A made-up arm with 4 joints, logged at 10 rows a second.
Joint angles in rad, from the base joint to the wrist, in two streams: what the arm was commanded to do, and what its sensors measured. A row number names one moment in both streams.
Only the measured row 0 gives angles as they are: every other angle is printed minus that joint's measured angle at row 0.
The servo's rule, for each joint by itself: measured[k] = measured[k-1] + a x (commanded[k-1-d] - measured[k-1]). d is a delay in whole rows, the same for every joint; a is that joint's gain. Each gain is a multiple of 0.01, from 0.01 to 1. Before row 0 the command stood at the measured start. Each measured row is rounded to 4 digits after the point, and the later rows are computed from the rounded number. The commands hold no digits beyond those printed.
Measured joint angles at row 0:
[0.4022 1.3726 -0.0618 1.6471]
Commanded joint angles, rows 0 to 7:
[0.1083 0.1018 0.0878 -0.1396]
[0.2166 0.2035 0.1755 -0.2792]
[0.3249 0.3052 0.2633 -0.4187]
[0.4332 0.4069 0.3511 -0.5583]
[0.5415 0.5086 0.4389 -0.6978]
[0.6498 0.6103 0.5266 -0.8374]
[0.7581 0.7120 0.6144 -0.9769]
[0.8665 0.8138 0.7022 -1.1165]
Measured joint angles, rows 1 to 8:
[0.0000 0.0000 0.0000 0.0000]
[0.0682 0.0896 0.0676 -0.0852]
[0.1617 0.1898 0.1507 -0.2035]
[0.2645 0.2914 0.2374 -0.3348]
[0.3708 0.3930 0.3249 -0.4711]
[0.4783 0.4947 0.4127 -0.6094]
[0.5863 0.5964 0.5004 -0.7485]
[0.6945 0.6981 0.5882 -0.8878]
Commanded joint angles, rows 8 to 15:
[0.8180 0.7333 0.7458 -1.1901]
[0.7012 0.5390 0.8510 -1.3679]
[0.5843 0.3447 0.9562 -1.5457]
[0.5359 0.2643 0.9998 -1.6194]
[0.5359 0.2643 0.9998 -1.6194]
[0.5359 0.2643 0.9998 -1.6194]
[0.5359 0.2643 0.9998 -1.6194]
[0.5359 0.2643 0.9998 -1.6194]
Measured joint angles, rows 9 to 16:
[0.8029 0.7999 0.6760 -1.0273]
[0.8124 0.7413 0.7297 -1.1266]
[0.7423 0.5633 0.8231 -1.2738]
[0.6428 0.3709 0.9256 -1.4397]
[0.5755 0.2771 0.9827 -1.5493]
[0.5506 0.2658 0.9959 -1.5921]
[0.5413 0.2645 0.9989 -1.6088]
[0.5379 0.2643 0.9996 -1.6153]

